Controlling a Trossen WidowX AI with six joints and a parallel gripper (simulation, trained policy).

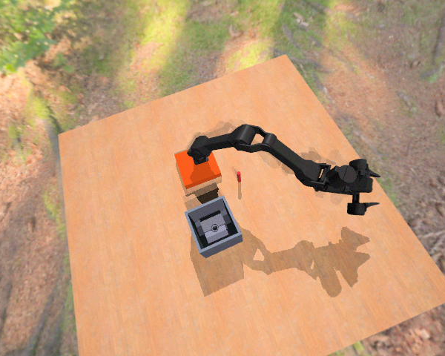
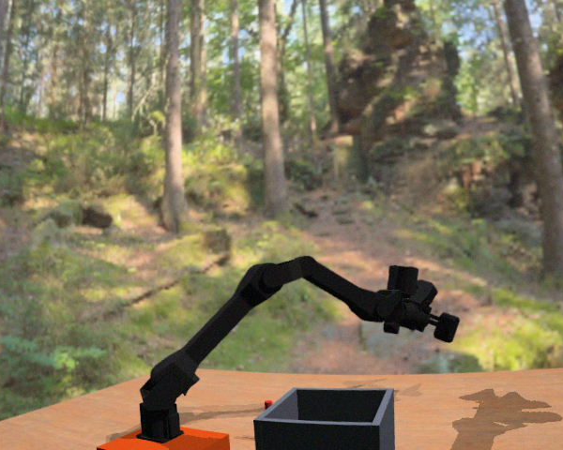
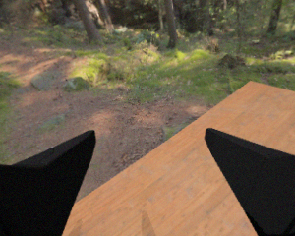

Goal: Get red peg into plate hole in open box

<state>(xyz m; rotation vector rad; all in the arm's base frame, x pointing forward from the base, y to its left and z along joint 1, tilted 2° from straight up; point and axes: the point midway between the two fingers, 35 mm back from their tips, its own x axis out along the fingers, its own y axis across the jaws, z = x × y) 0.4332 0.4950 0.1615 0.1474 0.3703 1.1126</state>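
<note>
My gripper tip is 410 mm to the left of the red peg, 290 mm past it and 130 mm above it. From my gripper tip the other things lie so: grey plate 570 mm to the right, 120 mm below, 110 mm behind.
</note>
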